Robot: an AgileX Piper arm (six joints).
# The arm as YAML. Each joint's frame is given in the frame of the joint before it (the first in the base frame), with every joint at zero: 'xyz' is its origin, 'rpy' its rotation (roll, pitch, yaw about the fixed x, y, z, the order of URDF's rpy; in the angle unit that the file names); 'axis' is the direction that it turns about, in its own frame. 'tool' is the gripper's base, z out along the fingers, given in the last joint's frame.
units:
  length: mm
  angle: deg
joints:
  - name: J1
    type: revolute
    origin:
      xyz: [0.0, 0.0, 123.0]
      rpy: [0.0, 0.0, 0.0]
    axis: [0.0, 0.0, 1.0]
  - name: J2
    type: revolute
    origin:
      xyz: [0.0, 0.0, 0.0]
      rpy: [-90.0, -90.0, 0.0]
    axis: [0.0, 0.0, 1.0]
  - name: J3
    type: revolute
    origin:
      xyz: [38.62, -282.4, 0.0]
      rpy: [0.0, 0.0, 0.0]
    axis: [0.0, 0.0, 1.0]
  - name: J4
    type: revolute
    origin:
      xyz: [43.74, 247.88, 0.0]
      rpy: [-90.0, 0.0, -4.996]
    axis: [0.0, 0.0, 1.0]
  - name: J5
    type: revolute
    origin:
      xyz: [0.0, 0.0, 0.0]
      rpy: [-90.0, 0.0, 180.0]
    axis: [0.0, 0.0, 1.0]
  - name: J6
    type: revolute
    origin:
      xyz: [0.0, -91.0, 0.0]
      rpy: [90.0, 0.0, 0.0]
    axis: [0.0, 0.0, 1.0]
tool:
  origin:
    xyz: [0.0, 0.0, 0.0]
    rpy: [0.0, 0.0, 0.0]
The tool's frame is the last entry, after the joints.
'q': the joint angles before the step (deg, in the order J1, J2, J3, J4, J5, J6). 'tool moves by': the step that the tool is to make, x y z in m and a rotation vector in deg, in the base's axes. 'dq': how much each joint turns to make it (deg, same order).
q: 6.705, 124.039, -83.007, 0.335, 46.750, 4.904
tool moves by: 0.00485, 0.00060, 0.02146, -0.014, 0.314, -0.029
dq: 0.000, -1.158, -3.443, 0.000, 4.915, 0.053
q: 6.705, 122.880, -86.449, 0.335, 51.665, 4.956
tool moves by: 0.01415, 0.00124, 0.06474, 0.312, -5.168, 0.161
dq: 0.000, -3.393, -9.418, -0.335, 7.643, 0.000
